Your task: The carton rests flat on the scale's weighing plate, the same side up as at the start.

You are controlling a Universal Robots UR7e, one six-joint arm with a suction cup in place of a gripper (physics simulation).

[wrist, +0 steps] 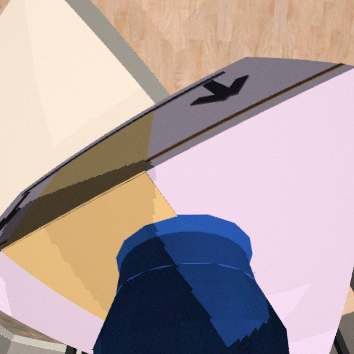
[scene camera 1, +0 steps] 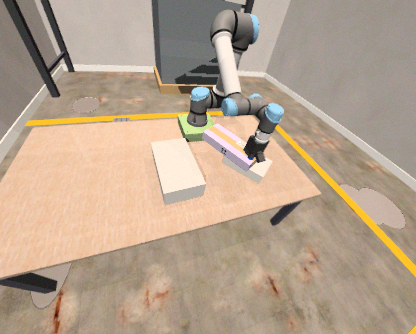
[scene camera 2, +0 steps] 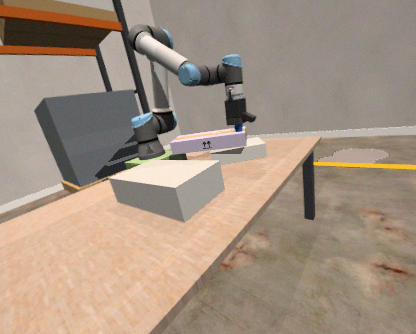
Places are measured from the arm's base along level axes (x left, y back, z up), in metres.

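Pixels of known places: hand at its tool point: (wrist: 186,240) (scene camera 1: 249,158) (scene camera 2: 238,133); arm's base at its link origin: (scene camera 1: 197,121) (scene camera 2: 152,155).
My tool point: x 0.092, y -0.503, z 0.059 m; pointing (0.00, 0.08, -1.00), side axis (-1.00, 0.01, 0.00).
For each thing: its middle in the pictures, then the offset to it from my tool point. Level surfaces: height alone.
- lilac carton at the middle of its body: (wrist: 241,325) (scene camera 2: 209,140) (scene camera 1: 230,145) dz -0.011, dx -0.033, dy +0.138 m
- low cream block at the middle of its body: (wrist: 109,202) (scene camera 2: 236,149) (scene camera 1: 247,160) dz -0.087, dx +0.063, dy +0.051 m
- larger pale box at the middle of its body: (scene camera 2: 164,183) (scene camera 1: 176,167) dz -0.078, dx -0.376, dy +0.129 m
- wooden table at its surface level: dz -0.128 m
The lilac carton (scene camera 1: 235,156) (scene camera 2: 190,145) (wrist: 280,165) with orange tape hangs nearly level, its up arrows on the side pointing up in scene camera 2. My suction gripper (scene camera 1: 250,159) (scene camera 2: 238,130) (wrist: 185,235) has its blue cup on the carton's top, near the right end. That end is over a low cream block (scene camera 1: 260,173) (scene camera 2: 256,150) (wrist: 50,75); the other end reaches past it toward the robot base. Whether the carton touches this block is hard to tell. The low block may be the scale; its weighing plate is not distinct.
A larger pale box (scene camera 1: 177,162) (scene camera 2: 165,172) lies on the wooden table (scene camera 1: 75,190) (scene camera 2: 75,265), left of the carton in scene camera 1. The green base mount (scene camera 1: 187,131) stands behind the carton's far end. The table's right edge is beyond the low block.
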